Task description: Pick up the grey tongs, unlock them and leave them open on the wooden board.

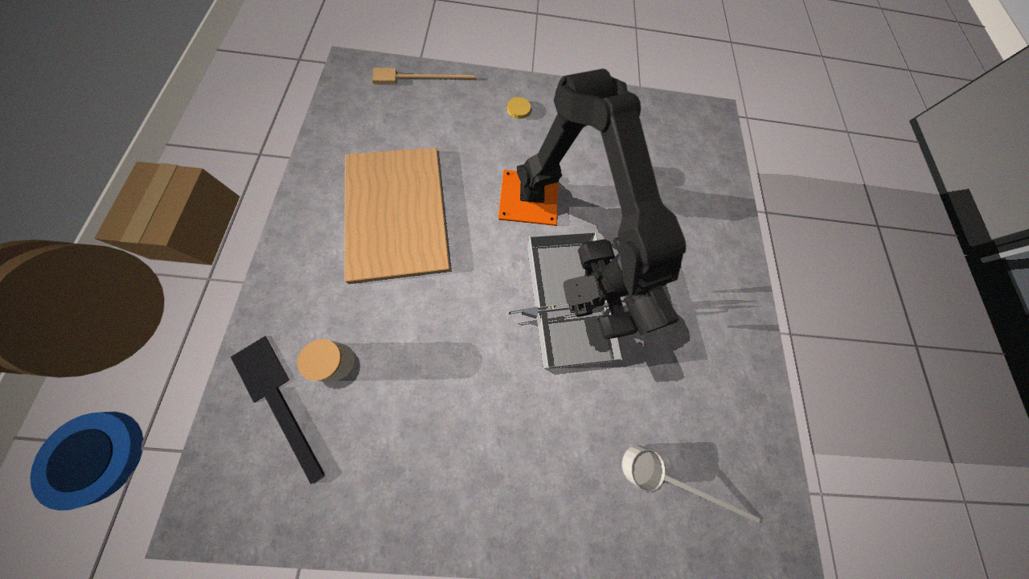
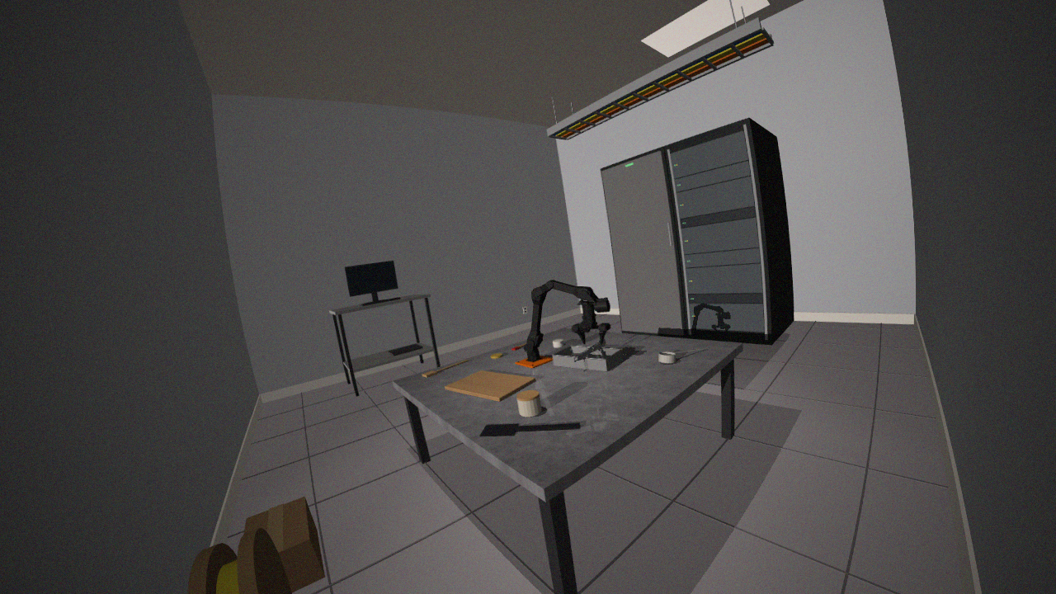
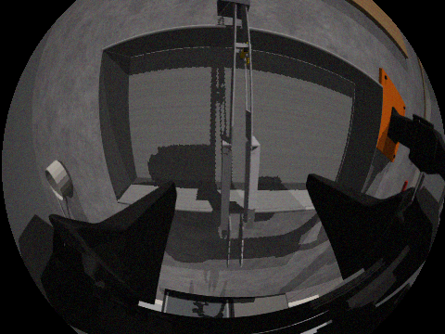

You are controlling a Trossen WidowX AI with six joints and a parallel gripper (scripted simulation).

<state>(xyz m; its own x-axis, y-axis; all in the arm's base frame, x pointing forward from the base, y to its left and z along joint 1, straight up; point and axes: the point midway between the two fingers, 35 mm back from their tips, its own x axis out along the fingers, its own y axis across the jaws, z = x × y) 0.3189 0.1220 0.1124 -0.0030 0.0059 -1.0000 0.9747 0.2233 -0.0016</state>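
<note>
My gripper tip is 6 cm above the grey roasting tin, 3 cm to the left of it and 2 cm past it. Also, from my gripper tip: yellow disc 61 cm behind, 16 cm to the right, 8 cm below; then wooden board 47 cm to the right, 24 cm behind, 8 cm below; then small yellow lock 8 cm to the right, 2 cm below, 1 cm ahead.
</note>
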